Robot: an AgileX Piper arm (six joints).
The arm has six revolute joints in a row. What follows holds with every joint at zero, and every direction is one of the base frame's.
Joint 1 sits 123.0 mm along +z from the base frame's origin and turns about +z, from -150.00 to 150.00 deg.
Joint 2 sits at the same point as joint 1 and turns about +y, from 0.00 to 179.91 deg.
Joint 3 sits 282.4 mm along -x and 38.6 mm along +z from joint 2 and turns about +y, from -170.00 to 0.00 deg.
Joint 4 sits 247.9 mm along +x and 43.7 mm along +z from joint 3 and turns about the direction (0.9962, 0, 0.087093), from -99.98 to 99.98 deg.
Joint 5 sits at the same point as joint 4 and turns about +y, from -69.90 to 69.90 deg.
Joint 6 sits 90.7 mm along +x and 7.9 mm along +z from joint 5 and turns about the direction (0.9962, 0, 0.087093), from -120.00 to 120.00 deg.
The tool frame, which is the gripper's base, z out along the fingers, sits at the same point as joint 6; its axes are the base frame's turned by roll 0.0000, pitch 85.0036 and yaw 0.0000 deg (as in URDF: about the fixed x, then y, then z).
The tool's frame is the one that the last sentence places.
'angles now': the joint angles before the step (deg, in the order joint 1, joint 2, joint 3, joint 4, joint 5, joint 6). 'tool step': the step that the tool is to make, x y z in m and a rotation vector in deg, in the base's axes. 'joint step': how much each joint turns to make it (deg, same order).
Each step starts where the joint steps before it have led.
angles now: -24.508 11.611 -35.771 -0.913 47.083 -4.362
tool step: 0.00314 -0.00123 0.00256 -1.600 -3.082 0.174
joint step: 0.003 0.000 0.749 0.098 -4.219 -0.242
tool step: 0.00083 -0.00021 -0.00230 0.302 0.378 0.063
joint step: -0.009 0.000 0.429 0.146 0.040 -0.012
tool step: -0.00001 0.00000 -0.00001 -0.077 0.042 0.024
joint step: 0.005 -0.002 0.000 -0.006 0.007 -0.085
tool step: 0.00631 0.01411 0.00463 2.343 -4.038 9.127
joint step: -0.001 0.002 -0.001 14.953 -1.945 -9.801
